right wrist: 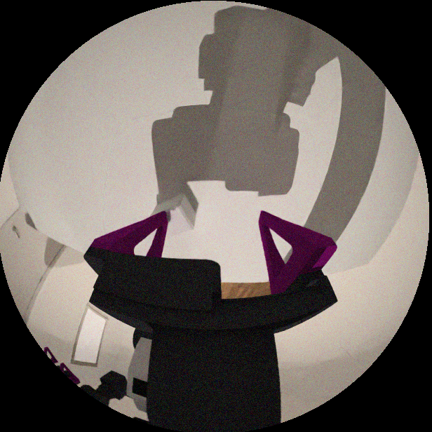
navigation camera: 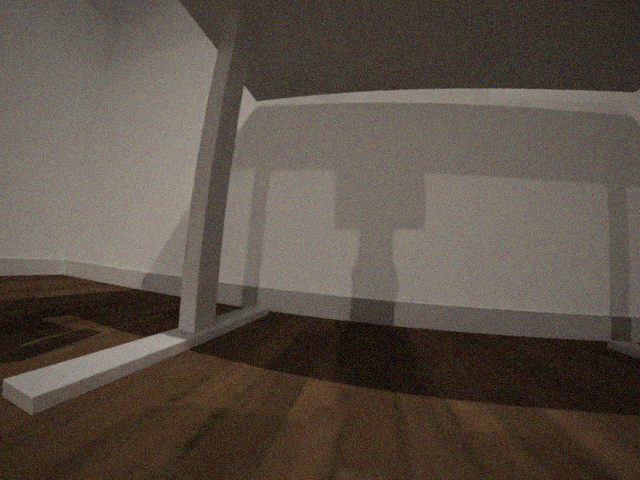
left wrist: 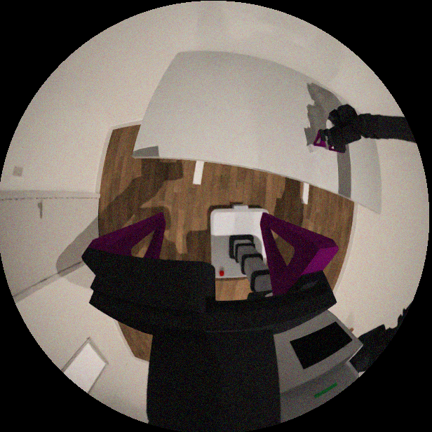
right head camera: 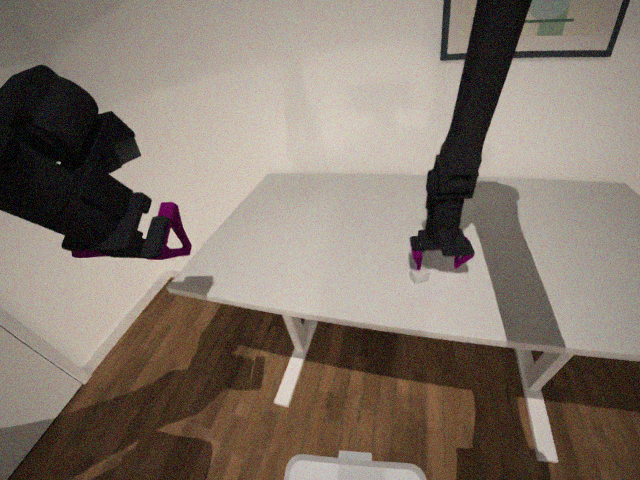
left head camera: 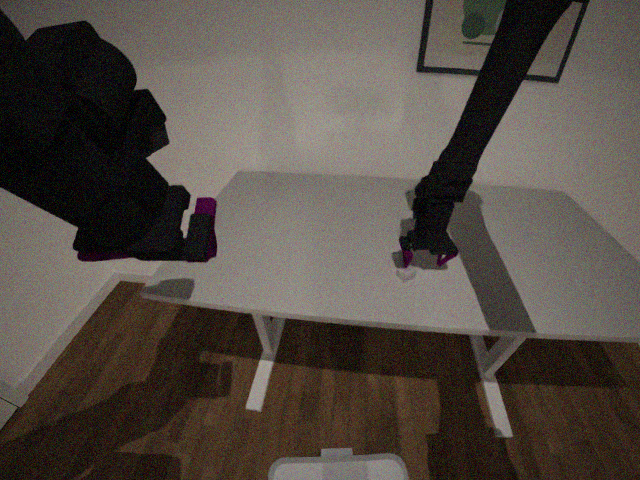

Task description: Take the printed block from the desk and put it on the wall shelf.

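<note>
A small pale block (left head camera: 405, 273) (right head camera: 419, 277) (right wrist: 182, 217) lies on the white desk (left head camera: 310, 232) (right head camera: 320, 232) (left wrist: 225, 110) (right wrist: 75, 125). My right gripper (left head camera: 423, 264) (right head camera: 437, 267) (left wrist: 321, 146) (right wrist: 212, 216) is open and empty, low over the desk beside the block. In the right wrist view the block shows at the inner side of the left-hand fingertip, which covers part of it; whether they touch is unclear. My left gripper (left wrist: 212, 217) is open and empty, high near the desk's left end, away from the block. The wall shelf does not show in these views.
A framed picture (left head camera: 420, 46) (right head camera: 444, 36) hangs on the back wall, partly behind the right arm. The robot's white base (left head camera: 338, 467) (right head camera: 355, 470) (left wrist: 235, 220) stands before the desk. A desk leg (navigation camera: 204, 206) with its foot (navigation camera: 93, 361) stands on the wooden floor.
</note>
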